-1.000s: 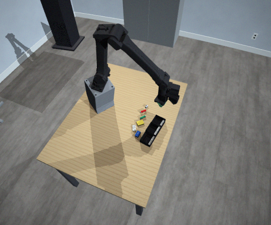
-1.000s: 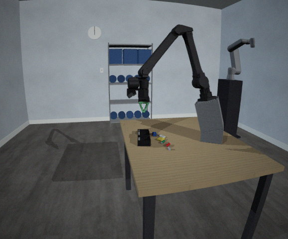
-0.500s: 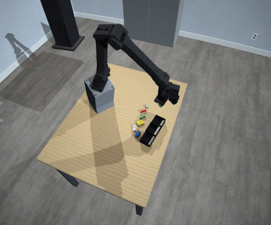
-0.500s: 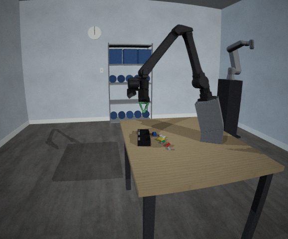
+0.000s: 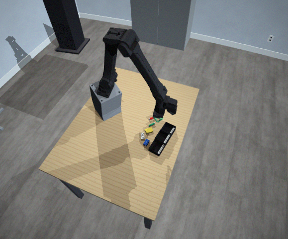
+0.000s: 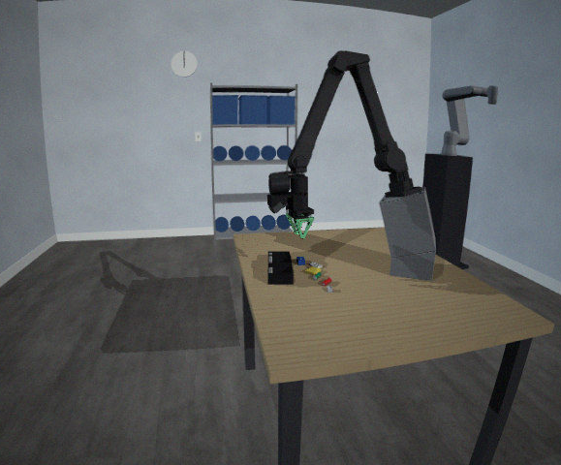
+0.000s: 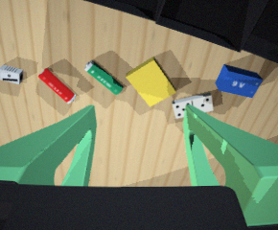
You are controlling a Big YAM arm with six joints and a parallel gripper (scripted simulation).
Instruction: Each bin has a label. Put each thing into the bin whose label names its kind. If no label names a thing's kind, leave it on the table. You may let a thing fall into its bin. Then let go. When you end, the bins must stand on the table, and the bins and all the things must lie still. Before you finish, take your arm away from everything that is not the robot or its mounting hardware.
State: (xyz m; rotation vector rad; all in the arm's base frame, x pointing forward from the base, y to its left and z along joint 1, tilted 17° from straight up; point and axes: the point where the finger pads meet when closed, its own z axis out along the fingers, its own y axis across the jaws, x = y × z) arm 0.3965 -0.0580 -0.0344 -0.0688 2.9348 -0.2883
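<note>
My gripper is now 60 mm past the yellow block, 20 mm to the left of it and 150 mm above it. Also, from my hand: red piece 70 mm behind, 100 mm to the left, 150 mm below; white domino 90 mm behind, 70 mm to the right, 150 mm below; green piece 50 mm behind, 40 mm to the left, 150 mm below.
</note>
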